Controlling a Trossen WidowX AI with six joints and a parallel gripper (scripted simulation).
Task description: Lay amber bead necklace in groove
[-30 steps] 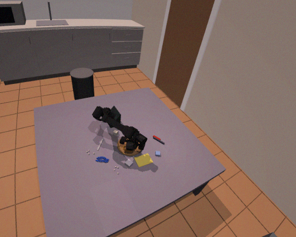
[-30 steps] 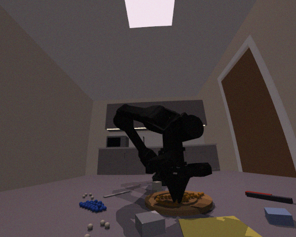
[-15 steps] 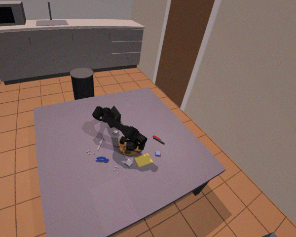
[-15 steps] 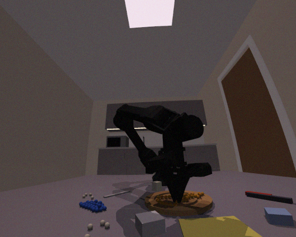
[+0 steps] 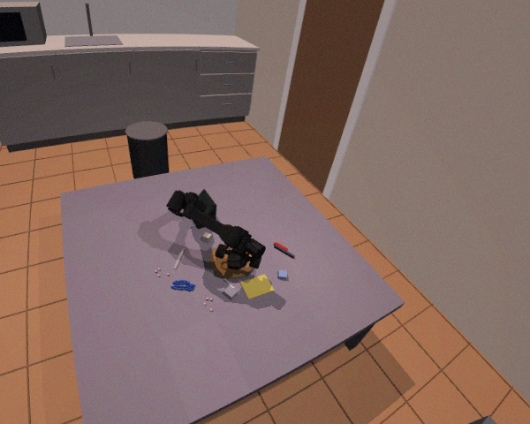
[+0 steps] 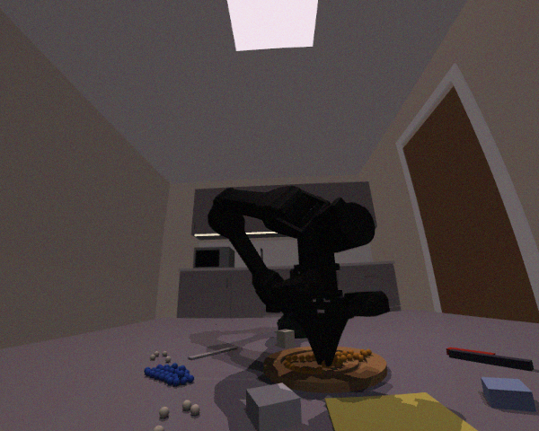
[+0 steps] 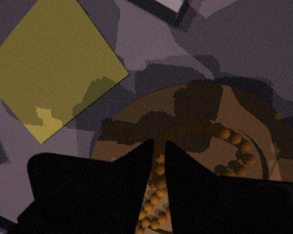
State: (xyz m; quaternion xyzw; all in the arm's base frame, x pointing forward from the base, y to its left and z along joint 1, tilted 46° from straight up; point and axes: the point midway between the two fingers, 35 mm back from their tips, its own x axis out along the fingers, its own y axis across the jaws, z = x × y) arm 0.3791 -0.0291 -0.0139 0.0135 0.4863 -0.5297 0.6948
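The round wooden bead board lies 60 mm behind my gripper tip, 10 mm to the left of it and 10 mm below it. Also, from my gripper tip: blue block (120 mm ahead, 170 mm to the left, 10 mm below); grey block (90 mm ahead, 80 mm to the right, 10 mm below); yellow pad (110 mm ahead, 40 mm to the left, 20 mm below).
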